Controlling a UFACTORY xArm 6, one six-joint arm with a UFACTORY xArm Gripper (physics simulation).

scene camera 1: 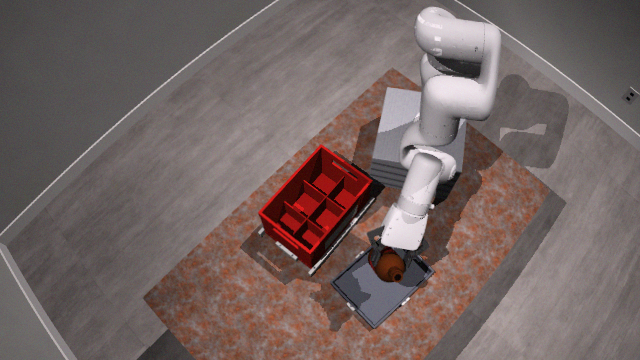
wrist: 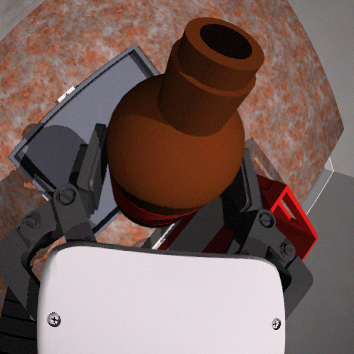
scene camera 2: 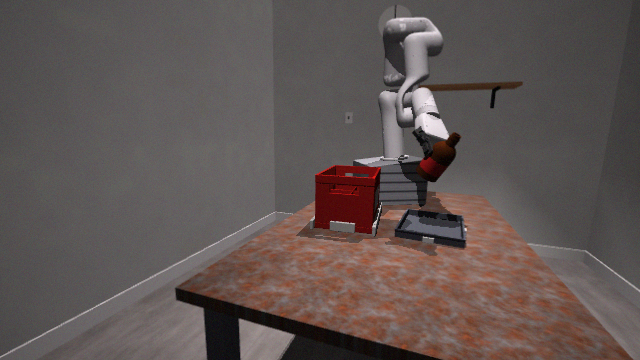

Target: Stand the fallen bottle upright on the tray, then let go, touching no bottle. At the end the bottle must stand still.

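Pixels of known places: gripper, between the fingertips: (scene camera 1: 388,266) (wrist: 169,150) (scene camera 2: 439,157); arm's base, origin of its link: (scene camera 2: 394,158).
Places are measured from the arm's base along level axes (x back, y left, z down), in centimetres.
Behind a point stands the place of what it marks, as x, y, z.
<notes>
A brown bottle (scene camera 1: 389,265) {-45.9, 15.0, -9.9} (scene camera 2: 443,152) {-48.8, 15.0, -6.8} (wrist: 175,145) {-44.5, 16.5, -9.7} with a red label is held in the air above the grey tray (scene camera 1: 372,320) {-54.2, 19.9, 18.2} (scene camera 2: 430,240) {-55.5, 12.8, 17.9} (wrist: 92,75) {-48.2, 22.8, 16.2}. In scene camera 2 the bottle is tilted, its neck up and to the right, its base down and to the left, well above the tray. My gripper (scene camera 1: 393,256) {-44.8, 14.6, -5.0} (scene camera 2: 431,152) {-44.8, 14.6, -5.0} (wrist: 169,150) {-44.8, 14.6, -5.0} is shut on the bottle's body, with one finger on each side. Part of the bottle's lower body is hidden behind the gripper in the wrist view.
A red crate (scene camera 1: 311,257) {-52.8, -4.0, 6.1} (scene camera 2: 345,210) {-53.2, -12.4, 12.1} (wrist: 300,225) {-52.6, -17.8, 3.8} with compartments stands beside the tray, in a low white-edged holder. A grey stepped block (scene camera 1: 400,107) {-0.3, -12.2, 1.3} (scene camera 2: 400,187) {-13.8, 3.8, 11.0} under the arm's base stands behind. A wooden shelf (scene camera 2: 475,86) is on the back wall.
</notes>
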